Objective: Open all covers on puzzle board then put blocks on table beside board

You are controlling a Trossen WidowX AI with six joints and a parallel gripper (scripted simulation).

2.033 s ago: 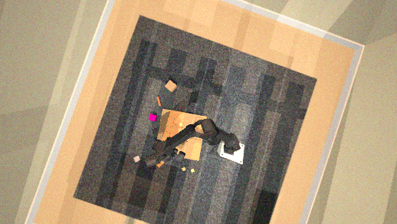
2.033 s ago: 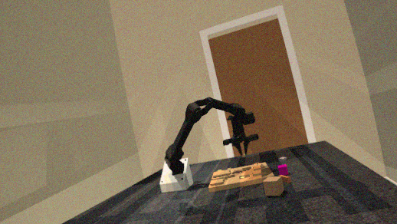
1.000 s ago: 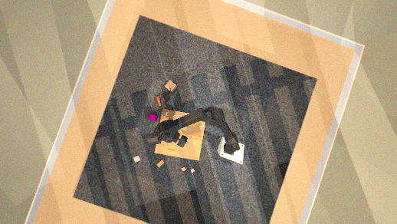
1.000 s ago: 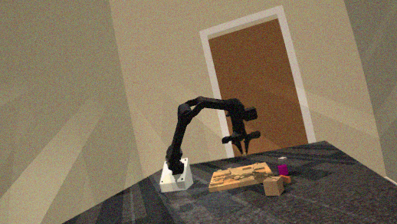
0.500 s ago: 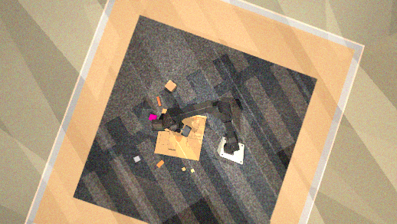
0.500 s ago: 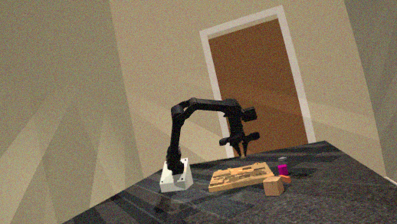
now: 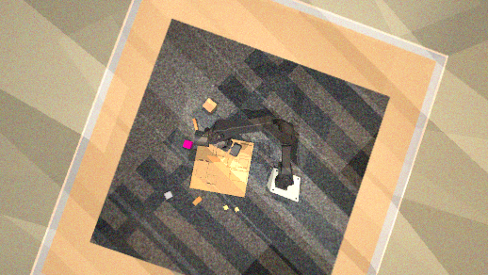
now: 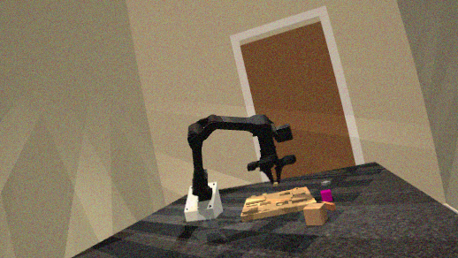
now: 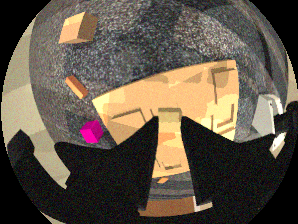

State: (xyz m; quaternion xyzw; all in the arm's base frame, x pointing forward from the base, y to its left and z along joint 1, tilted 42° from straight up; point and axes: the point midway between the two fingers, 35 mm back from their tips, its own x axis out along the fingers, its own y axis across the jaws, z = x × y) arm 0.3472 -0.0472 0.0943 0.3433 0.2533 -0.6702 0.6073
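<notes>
My gripper tip is now 10 cm to the right of the tan wooden puzzle board, 9 cm above it and 3 cm past it. From my gripper tip the other things lie so: tan cube (16 cm to the right, 13 cm ahead, 9 cm below); magenta block (18 cm ahead, 9 cm below, 7 cm to the left); orange block (18 cm ahead, 10 cm below, 4 cm to the right).
</notes>
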